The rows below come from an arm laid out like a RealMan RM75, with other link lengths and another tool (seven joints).
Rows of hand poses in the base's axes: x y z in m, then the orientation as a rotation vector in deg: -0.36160, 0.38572, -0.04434, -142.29, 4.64, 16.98; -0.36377, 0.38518, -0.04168, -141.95, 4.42, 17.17; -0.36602, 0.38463, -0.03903, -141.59, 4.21, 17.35; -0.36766, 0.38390, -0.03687, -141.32, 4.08, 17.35; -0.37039, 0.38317, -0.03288, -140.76, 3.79, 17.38; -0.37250, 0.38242, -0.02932, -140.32, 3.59, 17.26; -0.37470, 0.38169, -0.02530, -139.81, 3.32, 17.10; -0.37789, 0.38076, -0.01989, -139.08, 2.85, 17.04; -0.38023, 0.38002, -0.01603, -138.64, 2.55, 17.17; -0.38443, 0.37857, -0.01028, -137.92, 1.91, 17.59; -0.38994, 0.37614, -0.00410, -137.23, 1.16, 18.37; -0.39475, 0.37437, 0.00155, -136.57, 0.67, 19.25; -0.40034, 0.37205, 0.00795, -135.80, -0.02, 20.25; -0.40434, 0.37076, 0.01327, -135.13, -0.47, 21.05; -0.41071, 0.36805, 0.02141, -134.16, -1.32, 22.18; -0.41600, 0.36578, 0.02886, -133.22, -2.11, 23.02; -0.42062, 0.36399, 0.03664, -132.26, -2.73, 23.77; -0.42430, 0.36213, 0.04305, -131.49, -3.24, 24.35; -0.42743, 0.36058, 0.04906, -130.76, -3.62, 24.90; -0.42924, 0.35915, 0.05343, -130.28, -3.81, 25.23; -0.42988, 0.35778, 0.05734, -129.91, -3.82, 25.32; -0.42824, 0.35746, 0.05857, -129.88, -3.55, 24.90
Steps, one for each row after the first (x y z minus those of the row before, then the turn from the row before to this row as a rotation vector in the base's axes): -0.00217, -0.00054, 0.00266, 0.35, 0.10, 0.17; -0.00225, -0.00055, 0.00265, 0.37, 0.10, 0.15; -0.00164, -0.00073, 0.00216, 0.28, -0.01, 0.06; -0.00273, -0.00073, 0.00399, 0.58, -0.01, 0.15; -0.00211, -0.00075, 0.00356, 0.47, -0.11, 0.06; -0.00220, -0.00073, 0.00402, 0.54, -0.15, 0.10; -0.00319, -0.00093, 0.00541, 0.77, -0.11, 0.24; -0.00234, -0.00074, 0.00386, 0.46, 0.05, 0.20; -0.00420, -0.00145, 0.00575, 0.74, 0.19, 0.50; -0.00551, -0.00243, 0.00618, 0.69, 0.42, 0.69; -0.00481, -0.00177, 0.00565, 0.62, 0.56, 0.54; -0.00559, -0.00232, 0.00640, 0.73, 0.60, 0.71; -0.00400, -0.00129, 0.00532, 0.62, 0.52, 0.49; -0.00637, -0.00271, 0.00814, 0.92, 0.68, 0.85; -0.00529, -0.00227, 0.00745, 0.91, 0.49, 0.73; -0.00462, -0.00179, 0.00778, 0.91, 0.48, 0.58; -0.00368, -0.00186, 0.00641, 0.73, 0.37, 0.47; -0.00313, -0.00155, 0.00601, 0.68, 0.38, 0.38; -0.00181, -0.00143, 0.00437, 0.44, 0.25, 0.20; -0.00064, -0.00137, 0.00391, 0.35, 0.12, 0.00; 0.00164, -0.00032, 0.00123, 0.06, -0.21, -0.34
